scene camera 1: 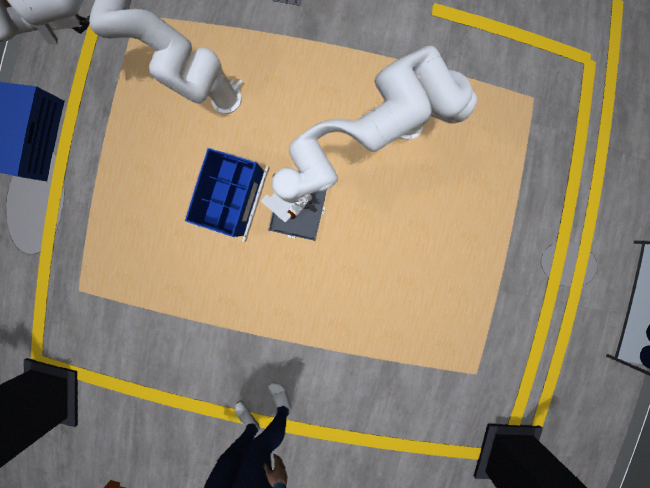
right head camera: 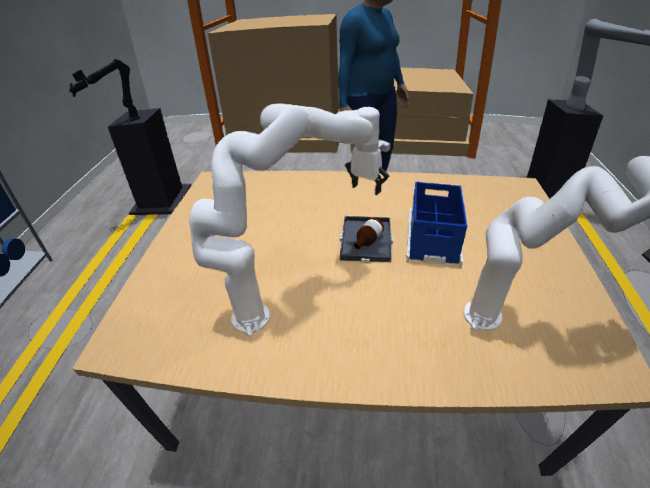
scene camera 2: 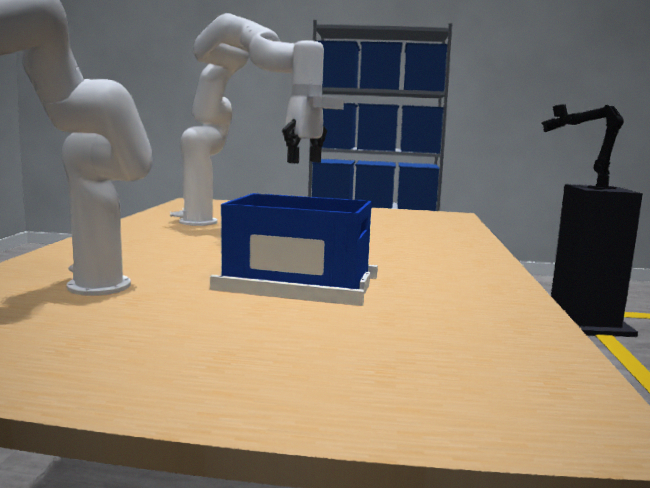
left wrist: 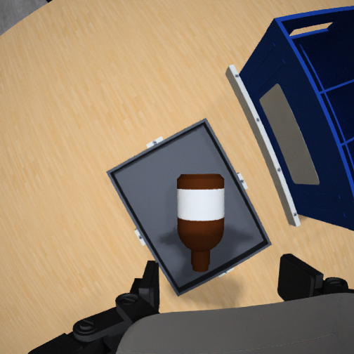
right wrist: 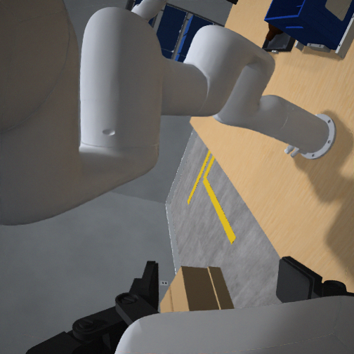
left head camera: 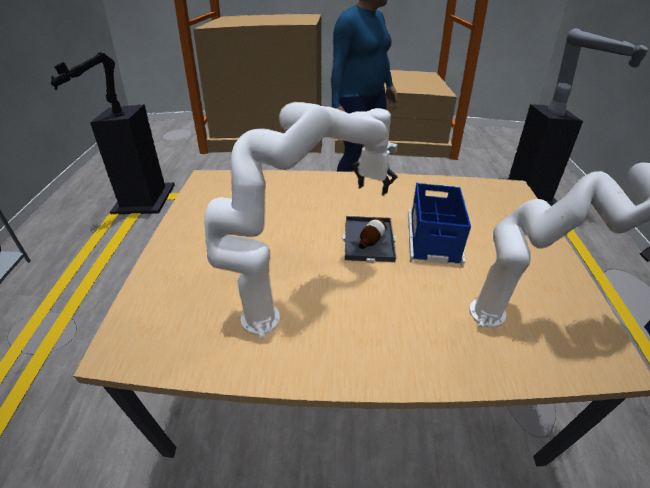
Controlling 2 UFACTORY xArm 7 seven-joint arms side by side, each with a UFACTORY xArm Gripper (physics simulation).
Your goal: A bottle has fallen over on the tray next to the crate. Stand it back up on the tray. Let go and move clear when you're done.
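Seen in the pictures: left gripper, between the fingertips: (right head camera: pixel 366 190) (scene camera 2: pixel 304 162) (left head camera: pixel 372 190); left arm's base, origin of its link: (right head camera: pixel 250 317) (scene camera 2: pixel 198 222) (left head camera: pixel 260 319); right arm's base, origin of its link: (scene camera 1: pixel 226 99) (right head camera: pixel 482 315) (scene camera 2: pixel 99 286) (left head camera: pixel 487 312).
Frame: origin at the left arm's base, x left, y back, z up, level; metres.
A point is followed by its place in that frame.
The brown bottle with a white label (left head camera: pixel 371 233) @(y -0.196, x -0.481, z 0.072 m) (right head camera: pixel 369 233) @(y -0.194, x -0.490, z 0.071 m) (left wrist: pixel 200 205) lies on its side on the dark tray (left head camera: pixel 354 253) @(y -0.183, x -0.409, z 0.005 m) (right head camera: pixel 349 253) @(y -0.185, x -0.407, z 0.005 m) (scene camera 1: pixel 307 228) @(y -0.340, x -0.484, z 0.005 m) (left wrist: pixel 145 185). In the left wrist view its neck points down the picture, toward the tray's near corner. My left gripper (left head camera: pixel 373 189) @(y -0.232, x -0.489, z 0.238 m) (right head camera: pixel 366 189) @(y -0.232, x -0.489, z 0.238 m) (scene camera 2: pixel 303 157) @(y -0.232, x -0.489, z 0.238 m) (left wrist: pixel 220 278) is open and empty, pointing down, high above the tray. In scene camera 1 it and the arm hide most of the bottle. My right gripper (right wrist: pixel 219 280) is open and empty, far from the tray, beyond the table's side.
The blue crate (left head camera: pixel 439 244) @(y -0.040, x -0.684, z 0.081 m) (right head camera: pixel 436 244) @(y -0.039, x -0.686, z 0.081 m) (scene camera 2: pixel 236 252) @(y -0.022, x -0.784, z 0.080 m) (left wrist: pixel 275 65) with compartments stands right of the tray in the head views. Light rails (scene camera 2: pixel 294 292) @(y -0.125, x -0.855, z 0.014 m) (left wrist: pixel 262 140) run along its base. A person (left head camera: pixel 362 57) (right head camera: pixel 370 57) stands behind the table's far edge.
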